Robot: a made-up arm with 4 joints.
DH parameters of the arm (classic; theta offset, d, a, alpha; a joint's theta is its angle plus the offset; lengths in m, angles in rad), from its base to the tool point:
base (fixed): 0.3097 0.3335 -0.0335 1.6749
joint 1: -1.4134 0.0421 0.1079 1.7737
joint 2: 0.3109 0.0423 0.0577 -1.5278
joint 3: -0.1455 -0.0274 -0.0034 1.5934
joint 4: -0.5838 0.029 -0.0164 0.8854
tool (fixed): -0.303 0.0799 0 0
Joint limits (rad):
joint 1: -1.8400..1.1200
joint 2: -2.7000..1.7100
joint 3: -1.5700..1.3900
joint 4: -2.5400..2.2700
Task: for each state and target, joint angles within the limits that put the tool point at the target. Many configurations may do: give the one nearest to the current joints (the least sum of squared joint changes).
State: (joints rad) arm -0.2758 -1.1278 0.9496 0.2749
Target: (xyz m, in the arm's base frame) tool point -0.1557 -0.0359 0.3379
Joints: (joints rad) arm -0.5279 -1.6890 0.3332 -0.1122
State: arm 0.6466 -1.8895 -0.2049 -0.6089
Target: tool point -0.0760 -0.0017 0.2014
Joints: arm 0.6602 -1.6300 0.3691 -0.4649
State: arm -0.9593 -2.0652 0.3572 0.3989
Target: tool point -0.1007 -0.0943 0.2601
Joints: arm 0.0340 -2.2650 -0.2010 -0.0452
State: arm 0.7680 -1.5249 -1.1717 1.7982
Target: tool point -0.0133 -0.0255 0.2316
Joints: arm 1.1157 -1.6645 -1.4287 1.8932
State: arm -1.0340 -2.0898 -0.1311 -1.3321
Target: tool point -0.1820 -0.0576 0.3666
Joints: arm -0.9921 -2.2360 0.4408 -1.1697
